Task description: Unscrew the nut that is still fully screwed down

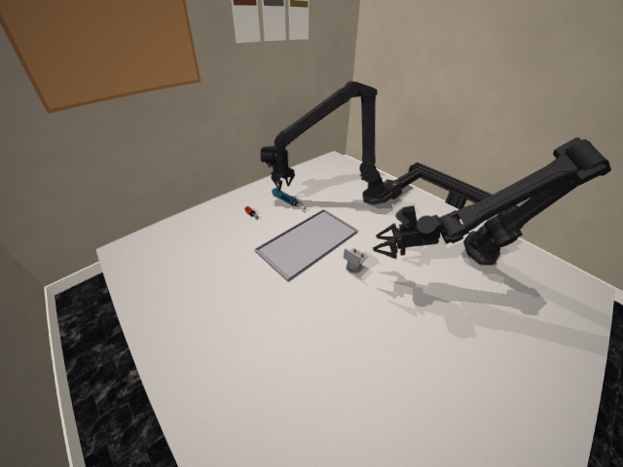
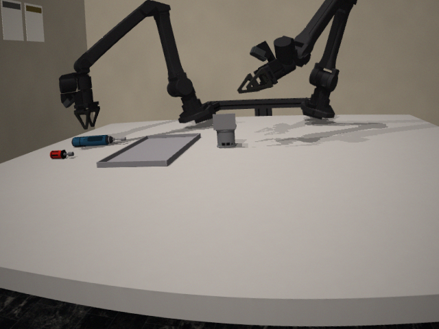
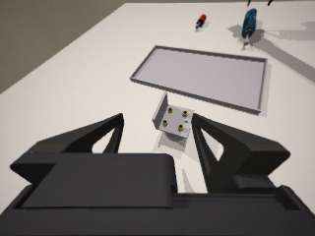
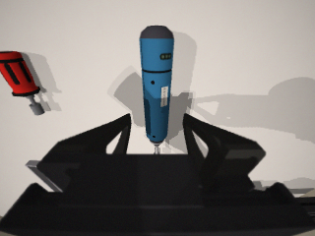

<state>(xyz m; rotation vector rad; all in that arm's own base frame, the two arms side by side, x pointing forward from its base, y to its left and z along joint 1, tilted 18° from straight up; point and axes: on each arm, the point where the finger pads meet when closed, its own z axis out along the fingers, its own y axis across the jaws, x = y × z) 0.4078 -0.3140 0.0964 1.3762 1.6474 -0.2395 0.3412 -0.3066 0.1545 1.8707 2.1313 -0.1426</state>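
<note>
My left gripper is now 1 cm short of the l-shaped bracket, 7 cm to the left of it and 11 cm above it. From my left hand the other things lie so: short red-handled tool: 10 cm ahead, 64 cm to the right, 17 cm below; joint module: 1 cm ahead, 7 cm to the right, 15 cm below; grey tray: 3 cm ahead, 31 cm to the right, 18 cm below.
</note>
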